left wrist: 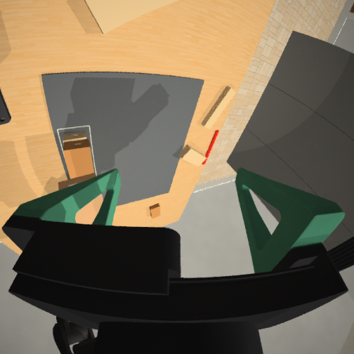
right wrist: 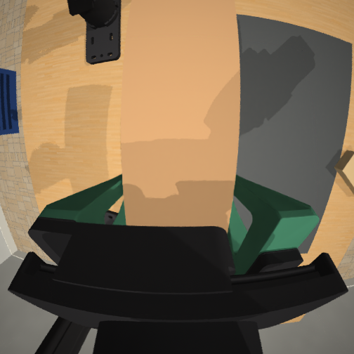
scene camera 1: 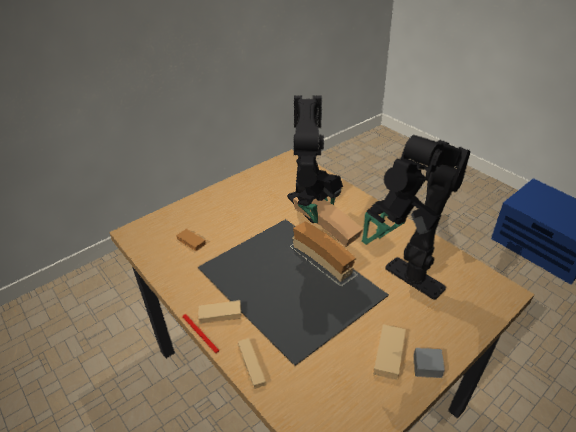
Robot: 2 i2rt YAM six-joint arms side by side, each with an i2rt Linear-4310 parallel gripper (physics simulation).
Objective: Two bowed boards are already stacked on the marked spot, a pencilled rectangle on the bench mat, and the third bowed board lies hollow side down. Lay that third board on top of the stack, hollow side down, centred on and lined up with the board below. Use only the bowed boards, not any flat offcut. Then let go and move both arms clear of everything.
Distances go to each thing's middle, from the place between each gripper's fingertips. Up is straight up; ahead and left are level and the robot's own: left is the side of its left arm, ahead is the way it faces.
I see the brown bowed board [scene camera 1: 335, 254] 120 mm below my right hand. From my right hand the other things lie so: pale block [scene camera 1: 389, 354] 120 mm ahead, 390 mm to the left, 180 mm below; pinkish-tan board [scene camera 1: 338, 224] 10 mm to the left, 10 mm above; dark bench mat [scene camera 1: 298, 297] 120 mm ahead, 200 mm below.
My left hand is 240 mm to the left of the pinkish-tan board, 120 mm above it and 90 mm past it. The rest, counted from my left hand: pale block 300 mm below, 140 mm to the left, 30 mm ahead; grey block [scene camera 1: 428, 362] 300 mm below, 240 mm to the left, 10 mm behind; brown bowed board 250 mm to the right, 240 mm below, 90 mm behind.
